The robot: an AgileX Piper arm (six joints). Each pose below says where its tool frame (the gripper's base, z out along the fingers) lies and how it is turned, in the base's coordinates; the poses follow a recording.
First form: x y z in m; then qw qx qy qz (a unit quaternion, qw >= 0).
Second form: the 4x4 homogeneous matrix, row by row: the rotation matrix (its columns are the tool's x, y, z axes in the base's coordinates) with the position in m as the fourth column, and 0 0 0 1 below. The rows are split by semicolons. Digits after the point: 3 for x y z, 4 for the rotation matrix.
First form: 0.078 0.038 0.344 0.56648 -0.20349 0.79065 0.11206
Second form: -0.2754 -0.4487 0.8502 0.078; -0.1948 0.8921 0.4077 0.038; -0.9414 -0.0533 -0.3331 0.344; 0 0 0 1
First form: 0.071 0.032 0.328 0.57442 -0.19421 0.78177 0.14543
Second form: -0.2646 -0.4707 0.8416 0.071; -0.1366 0.8823 0.4505 0.032; -0.9546 0.0043 -0.2978 0.328; 0 0 0 1
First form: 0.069 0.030 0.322 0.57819 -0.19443 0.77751 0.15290
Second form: -0.2558 -0.4791 0.8396 0.069; -0.1255 0.8776 0.4626 0.030; -0.9585 0.0129 -0.2846 0.322; 0 0 0 1
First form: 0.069 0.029 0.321 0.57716 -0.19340 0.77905 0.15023
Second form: -0.2590 -0.4747 0.8412 0.069; -0.1279 0.8801 0.4573 0.029; -0.9574 0.0108 -0.2886 0.321; 0 0 0 1
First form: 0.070 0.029 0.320 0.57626 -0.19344 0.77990 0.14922
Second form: -0.2610 -0.4737 0.8411 0.070; -0.1297 0.8806 0.4557 0.029; -0.9566 0.0098 -0.2913 0.320; 0 0 0 1
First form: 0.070 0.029 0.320 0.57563 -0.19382 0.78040 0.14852
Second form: -0.2622 -0.4735 0.8409 0.070; -0.1315 0.8808 0.4549 0.029; -0.9560 0.0087 -0.2932 0.320; 0 0 0 1
